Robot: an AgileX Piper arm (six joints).
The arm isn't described. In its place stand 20 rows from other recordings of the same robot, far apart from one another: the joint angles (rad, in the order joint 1, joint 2, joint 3, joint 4, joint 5, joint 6), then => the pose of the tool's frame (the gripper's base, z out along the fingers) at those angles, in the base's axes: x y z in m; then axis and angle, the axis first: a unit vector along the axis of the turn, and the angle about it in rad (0 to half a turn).
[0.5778, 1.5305, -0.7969, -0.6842, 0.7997, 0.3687] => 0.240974 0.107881 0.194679 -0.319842 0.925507 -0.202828 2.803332
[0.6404, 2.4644, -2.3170, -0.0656, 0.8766, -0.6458] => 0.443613 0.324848 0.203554 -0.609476 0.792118 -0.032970 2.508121
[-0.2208, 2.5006, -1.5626, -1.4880, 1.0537, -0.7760] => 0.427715 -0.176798 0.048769 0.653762 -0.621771 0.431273 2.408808
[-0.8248, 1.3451, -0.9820, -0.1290, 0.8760, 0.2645] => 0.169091 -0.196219 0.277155 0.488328 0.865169 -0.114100 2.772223
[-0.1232, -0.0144, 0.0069, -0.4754, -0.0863, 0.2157] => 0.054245 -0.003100 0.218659 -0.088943 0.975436 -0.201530 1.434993
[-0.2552, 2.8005, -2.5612, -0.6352, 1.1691, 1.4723] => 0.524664 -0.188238 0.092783 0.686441 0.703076 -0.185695 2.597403
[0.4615, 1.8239, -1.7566, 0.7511, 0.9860, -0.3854] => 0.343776 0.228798 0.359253 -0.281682 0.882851 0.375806 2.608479
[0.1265, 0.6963, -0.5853, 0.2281, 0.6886, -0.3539] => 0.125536 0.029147 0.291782 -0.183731 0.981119 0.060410 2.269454
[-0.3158, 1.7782, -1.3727, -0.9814, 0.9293, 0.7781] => 0.342396 -0.175633 0.278273 0.274528 0.881112 -0.385066 2.669412
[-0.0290, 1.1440, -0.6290, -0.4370, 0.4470, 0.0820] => 0.214829 -0.022887 0.245559 -0.106907 0.982125 -0.154922 2.454362
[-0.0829, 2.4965, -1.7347, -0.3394, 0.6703, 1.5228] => 0.477614 -0.058570 0.036329 0.629680 0.776678 -0.016564 2.815970
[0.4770, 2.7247, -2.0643, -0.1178, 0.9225, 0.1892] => 0.451253 0.223613 -0.005796 -0.176695 0.983700 -0.033363 3.039180
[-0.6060, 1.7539, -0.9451, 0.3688, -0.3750, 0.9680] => 0.302427 -0.224195 0.211918 0.831553 0.528083 0.172185 1.981970
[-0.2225, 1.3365, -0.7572, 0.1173, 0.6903, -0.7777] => 0.233663 -0.045912 0.223683 -0.237068 0.970015 -0.053570 2.757637
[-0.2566, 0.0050, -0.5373, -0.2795, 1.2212, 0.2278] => -0.023131 -0.018315 0.277711 0.257065 0.952575 -0.162844 2.187328
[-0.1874, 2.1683, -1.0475, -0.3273, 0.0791, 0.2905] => 0.371517 -0.072802 0.049146 0.078625 0.996148 -0.038811 2.685105
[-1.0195, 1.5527, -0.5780, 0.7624, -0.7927, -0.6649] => 0.111430 -0.266682 0.205538 0.531273 0.666234 -0.523336 2.317162
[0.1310, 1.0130, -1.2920, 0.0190, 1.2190, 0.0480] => 0.167733 0.023737 0.424830 -0.041522 0.998186 0.043606 2.428442
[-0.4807, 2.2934, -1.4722, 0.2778, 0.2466, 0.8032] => 0.417648 -0.210933 0.082674 0.688496 0.715024 0.121307 2.588912
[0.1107, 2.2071, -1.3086, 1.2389, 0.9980, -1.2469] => 0.392902 0.116420 0.107562 -0.222036 0.872907 0.434435 2.822517
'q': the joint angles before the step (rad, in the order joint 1, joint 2, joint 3, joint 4, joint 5, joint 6). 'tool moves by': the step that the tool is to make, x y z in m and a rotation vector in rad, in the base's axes. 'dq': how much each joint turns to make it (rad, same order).
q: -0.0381 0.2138 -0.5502 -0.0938 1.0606 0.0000
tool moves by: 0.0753 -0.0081 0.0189 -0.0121 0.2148 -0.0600
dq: 0.0000 0.4206 -0.1307 -0.0731 -0.0682 0.0717
